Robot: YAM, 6 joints.
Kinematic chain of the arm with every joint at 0, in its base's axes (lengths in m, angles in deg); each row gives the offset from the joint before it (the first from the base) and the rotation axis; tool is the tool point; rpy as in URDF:
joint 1: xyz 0 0 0.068 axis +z
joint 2: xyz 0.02 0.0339 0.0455 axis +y
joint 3: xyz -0.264 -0.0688 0 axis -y
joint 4: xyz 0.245 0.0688 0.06 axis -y
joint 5: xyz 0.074 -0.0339 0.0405 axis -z
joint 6: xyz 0.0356 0 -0.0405 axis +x
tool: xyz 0 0 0 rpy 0 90 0
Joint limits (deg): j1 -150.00..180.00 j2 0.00..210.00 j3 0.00..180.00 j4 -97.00..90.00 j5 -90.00..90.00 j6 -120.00..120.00
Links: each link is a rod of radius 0.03 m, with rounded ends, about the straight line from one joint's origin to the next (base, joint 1, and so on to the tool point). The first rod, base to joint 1, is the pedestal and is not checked.
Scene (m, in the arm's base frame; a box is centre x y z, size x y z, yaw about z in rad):
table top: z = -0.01
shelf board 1: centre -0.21 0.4 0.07 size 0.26 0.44 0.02 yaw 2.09
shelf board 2: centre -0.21 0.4 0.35 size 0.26 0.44 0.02 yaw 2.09
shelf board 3: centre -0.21 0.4 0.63 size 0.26 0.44 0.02 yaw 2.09
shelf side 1: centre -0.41 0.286 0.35 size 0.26 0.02 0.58 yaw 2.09
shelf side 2: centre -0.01 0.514 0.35 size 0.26 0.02 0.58 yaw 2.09
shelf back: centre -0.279 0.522 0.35 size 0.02 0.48 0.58 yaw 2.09
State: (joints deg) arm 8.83 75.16 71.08 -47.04 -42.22 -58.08
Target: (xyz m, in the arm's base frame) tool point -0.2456 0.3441 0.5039
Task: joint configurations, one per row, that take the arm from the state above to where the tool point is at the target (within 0.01 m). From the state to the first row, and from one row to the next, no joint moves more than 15 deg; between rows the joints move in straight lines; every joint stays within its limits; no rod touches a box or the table.
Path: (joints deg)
1: 8.55 60.81 75.42 -47.47 -34.53 -58.53
2: 8.27 46.45 79.76 -47.91 -26.84 -58.98
3: 22.55 54.25 85.58 -43.43 -28.33 -58.87
4: 36.83 62.05 91.40 -38.95 -29.81 -58.75
5: 51.11 69.85 97.23 -34.47 -31.30 -58.64
6: 65.38 77.65 103.05 -30.00 -32.79 -58.53
7: 79.66 85.44 108.88 -25.52 -34.27 -58.42
8: 93.94 93.24 114.70 -21.04 -35.76 -58.30
9: 108.22 101.04 120.52 -16.56 -37.25 -58.19
10: 122.50 108.84 126.35 -12.08 -38.73 -58.08

